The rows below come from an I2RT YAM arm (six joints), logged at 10 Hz.
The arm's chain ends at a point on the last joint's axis. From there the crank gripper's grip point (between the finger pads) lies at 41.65 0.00 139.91 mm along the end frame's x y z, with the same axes.
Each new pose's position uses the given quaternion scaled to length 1; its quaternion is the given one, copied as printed.
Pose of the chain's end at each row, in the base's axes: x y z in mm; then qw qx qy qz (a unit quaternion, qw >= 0):
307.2 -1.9 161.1 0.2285 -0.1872 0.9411 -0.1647
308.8 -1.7 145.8 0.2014 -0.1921 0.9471 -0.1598
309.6 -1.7 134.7 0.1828 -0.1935 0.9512 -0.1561
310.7 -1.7 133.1 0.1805 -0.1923 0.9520 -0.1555
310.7 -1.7 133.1 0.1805 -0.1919 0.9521 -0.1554
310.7 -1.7 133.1 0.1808 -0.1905 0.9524 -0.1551
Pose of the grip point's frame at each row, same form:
341.6 -51.1 28.0 0.2285 -0.1872 0.9411 -0.1647
335.6 -51.1 11.1 0.2014 -0.1921 0.9471 -0.1598
331.0 -51.1 -1.0 0.1828 -0.1935 0.9512 -0.1561
331.3 -51.0 -2.8 0.1805 -0.1923 0.9520 -0.1555
331.3 -51.0 -2.8 0.1805 -0.1919 0.9521 -0.1554
331.2 -50.8 -2.8 0.1808 -0.1905 0.9524 -0.1551

